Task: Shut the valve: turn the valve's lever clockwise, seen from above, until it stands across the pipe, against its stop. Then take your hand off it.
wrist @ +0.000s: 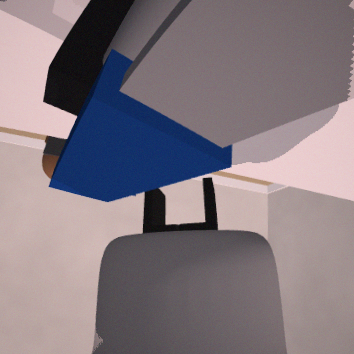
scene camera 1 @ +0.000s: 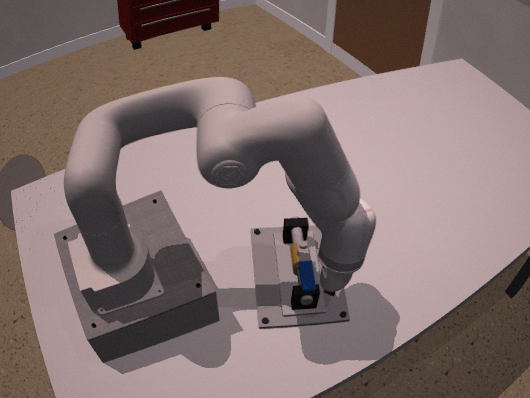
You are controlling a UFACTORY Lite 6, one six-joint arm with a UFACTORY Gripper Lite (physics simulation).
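The valve's lever carries a blue grip (scene camera 1: 307, 276) (wrist: 135, 145). In the scene view it lies roughly along the pipe, over the stretch between the yellow valve body (scene camera 1: 295, 258) and the near black block (scene camera 1: 305, 298). My gripper (scene camera 1: 330, 293) (wrist: 181, 186) is open, with its black fingers apart and nothing visible between them. In the scene view its tips are low, to the right of the blue grip. In the wrist view the blue grip is just above the fingertips in the picture; contact cannot be told. The arm's wrist hides part of the valve's right side.
The valve stands on a grey base plate (scene camera 1: 265, 242) with dark bolts at its corners. The far black block (scene camera 1: 295, 230) holds the pipe's other end. The arm's metal pedestal (scene camera 1: 165, 330) stands to the left on the white table (scene camera 1: 425, 150). A large grey surface (wrist: 240, 70) fills the wrist view's upper right.
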